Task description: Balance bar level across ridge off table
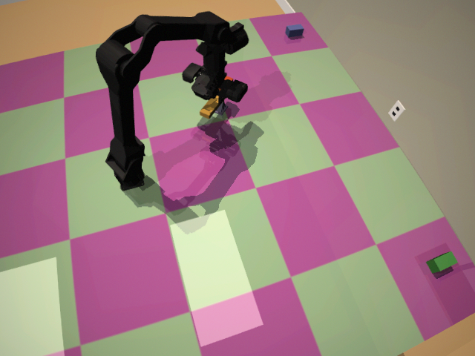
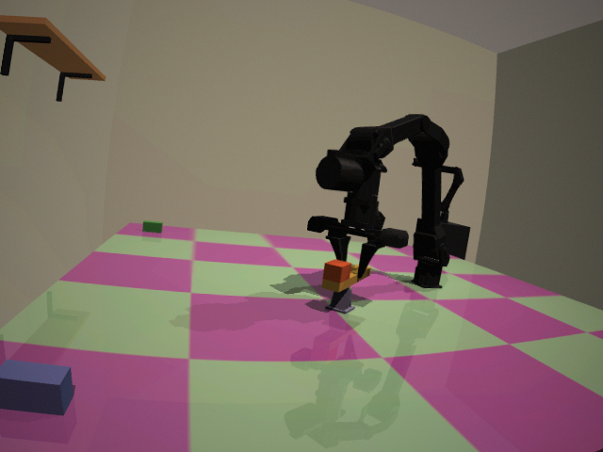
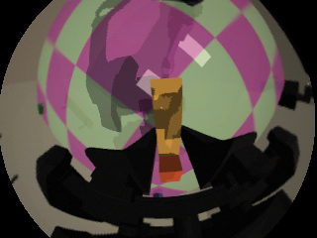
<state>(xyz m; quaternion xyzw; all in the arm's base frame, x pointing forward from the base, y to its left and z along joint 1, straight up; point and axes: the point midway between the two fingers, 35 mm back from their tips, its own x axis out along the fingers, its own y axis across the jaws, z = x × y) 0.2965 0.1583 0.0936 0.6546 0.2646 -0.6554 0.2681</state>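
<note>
The bar lies 3 cm to the left of my gripper tip, 3 cm ahead of it and 1 cm above it. From my gripper tip the other things lie so: green block (66 cm to the right, 44 cm ahead, 4 cm below); blue block (44 cm ahead, 34 cm to the left, 4 cm below).
</note>
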